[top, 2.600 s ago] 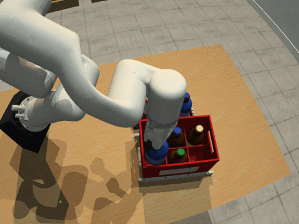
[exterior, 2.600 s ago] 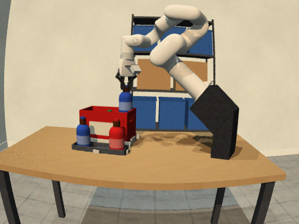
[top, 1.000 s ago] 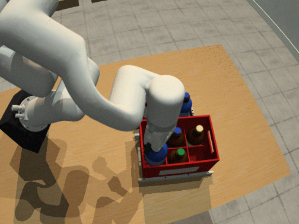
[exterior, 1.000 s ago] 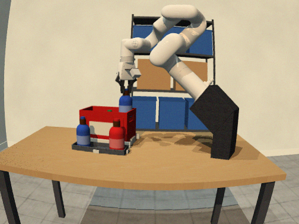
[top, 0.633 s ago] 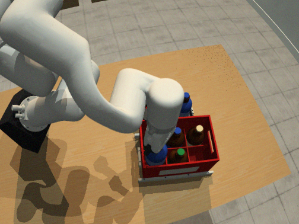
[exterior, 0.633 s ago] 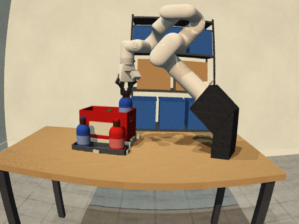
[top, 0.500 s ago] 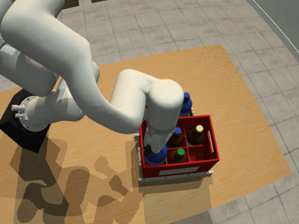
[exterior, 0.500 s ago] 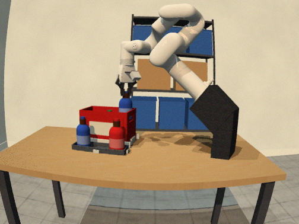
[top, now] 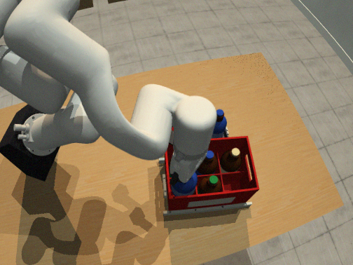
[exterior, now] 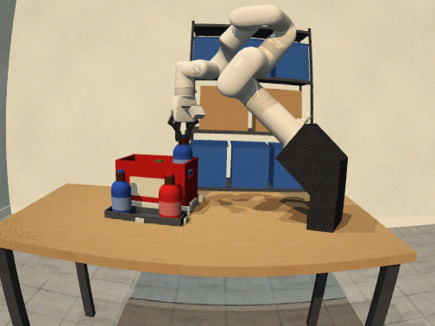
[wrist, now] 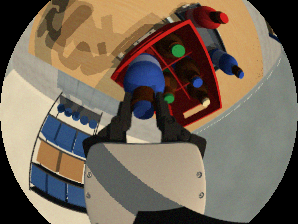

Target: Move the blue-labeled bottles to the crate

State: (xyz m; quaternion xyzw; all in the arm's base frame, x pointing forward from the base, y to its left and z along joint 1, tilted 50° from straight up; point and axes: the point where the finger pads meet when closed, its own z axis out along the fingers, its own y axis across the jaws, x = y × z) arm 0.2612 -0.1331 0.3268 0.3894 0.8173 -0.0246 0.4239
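My hand is 170 mm above the red crate, 100 mm short of it and 10 mm to the right of it. Also, from my hand: red-labeled bottle 220 mm to the left, 170 mm below, 60 mm ahead; dark tray 250 mm below, 200 mm to the left, 150 mm ahead.
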